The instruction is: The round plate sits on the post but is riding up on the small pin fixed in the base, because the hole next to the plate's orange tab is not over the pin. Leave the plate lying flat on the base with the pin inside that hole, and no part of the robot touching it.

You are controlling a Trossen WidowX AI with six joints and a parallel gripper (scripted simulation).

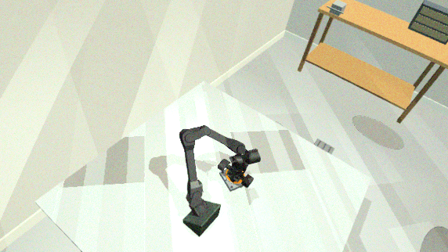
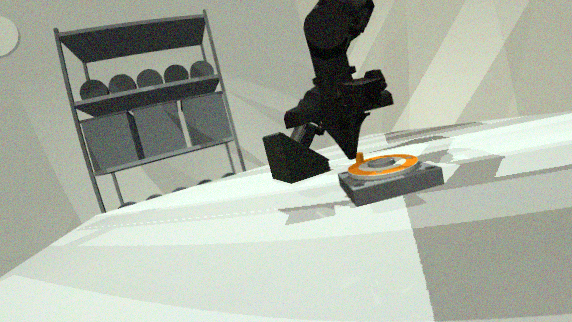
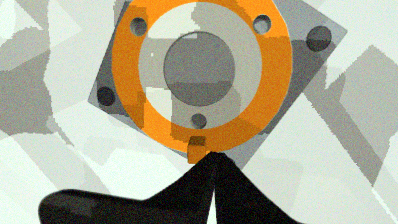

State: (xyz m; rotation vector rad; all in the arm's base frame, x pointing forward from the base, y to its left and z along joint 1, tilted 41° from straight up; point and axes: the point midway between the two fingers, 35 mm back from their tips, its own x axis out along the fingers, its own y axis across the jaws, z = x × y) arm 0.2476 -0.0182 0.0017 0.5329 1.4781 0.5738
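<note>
Now: the square grey base 5 cm ahead of my gripper tip, 2 cm to the left of it and 2 cm below it.
</note>
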